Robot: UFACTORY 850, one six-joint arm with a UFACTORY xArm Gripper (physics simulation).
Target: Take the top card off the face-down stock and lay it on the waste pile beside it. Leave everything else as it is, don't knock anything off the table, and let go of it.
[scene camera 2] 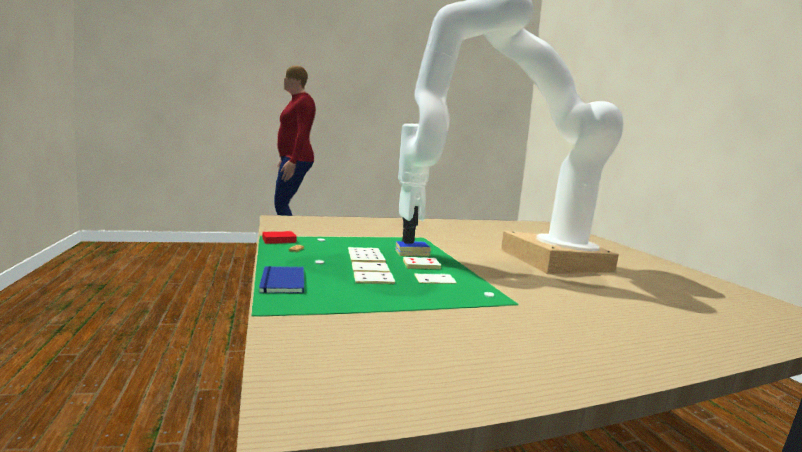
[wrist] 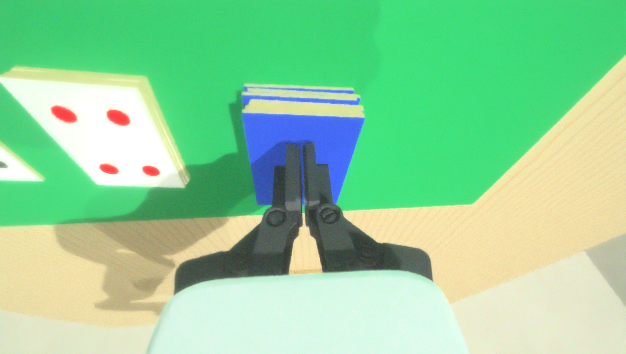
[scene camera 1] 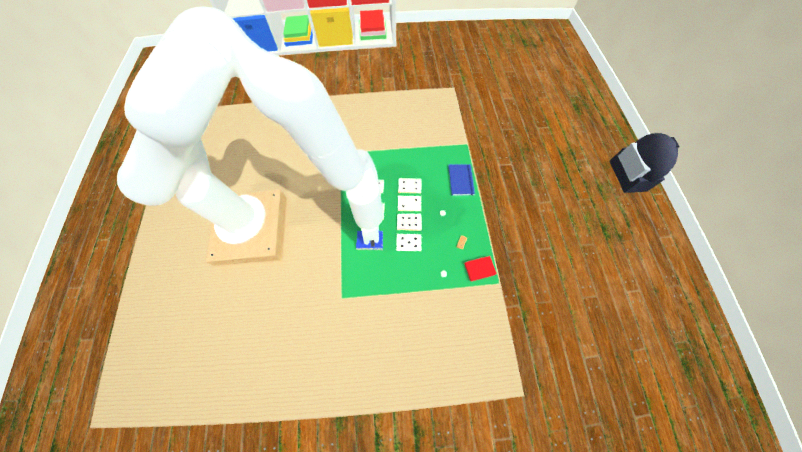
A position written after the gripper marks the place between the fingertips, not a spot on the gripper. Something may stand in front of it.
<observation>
In view: the gripper (scene camera 2: 408, 242) and a green mat (scene camera 1: 363, 272).
The gripper also shows in the wrist view (wrist: 301, 159). The green mat is seen too in scene camera 2 (scene camera 2: 329, 288) and in the wrist view (wrist: 451, 102).
</observation>
